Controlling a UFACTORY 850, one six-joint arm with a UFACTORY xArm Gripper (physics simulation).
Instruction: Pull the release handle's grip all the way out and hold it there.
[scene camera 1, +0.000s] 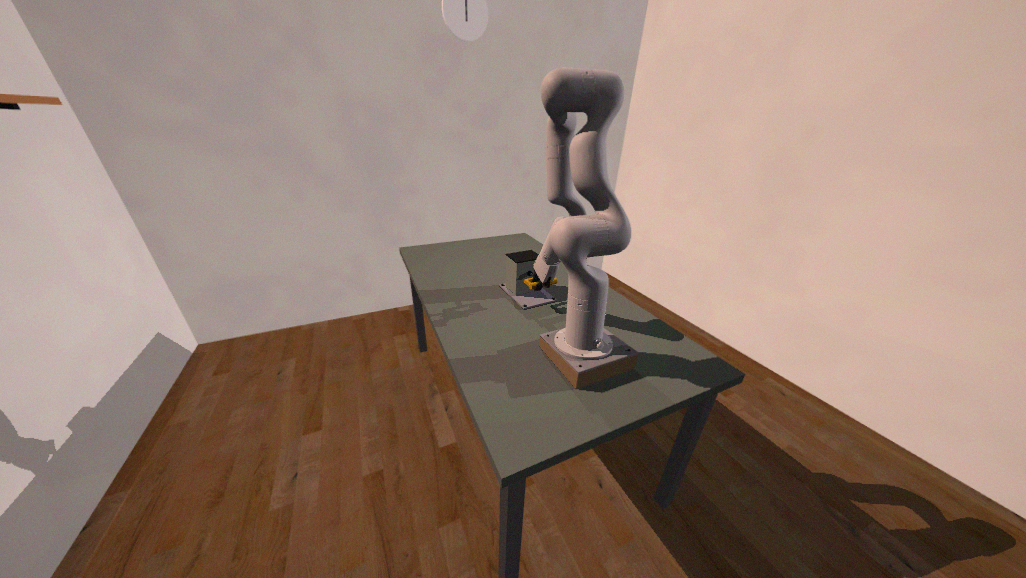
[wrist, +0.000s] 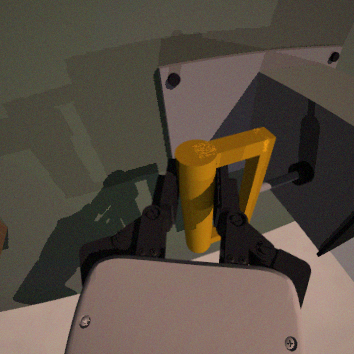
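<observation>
The release handle's yellow grip is a round bar on a yellow frame. A thin metal rod joins the frame to a black collar on the dark face of a box; a stretch of the rod shows between frame and collar. My gripper is shut on the grip, one finger on each side of the bar, the right finger passing inside the frame. In the scene view the yellow handle is small and partly hidden by the gripper.
The box with a dark top stands on a pale base plate with dark bolts. The plate lies on the green table. The arm's own base block stands nearer the table's front end.
</observation>
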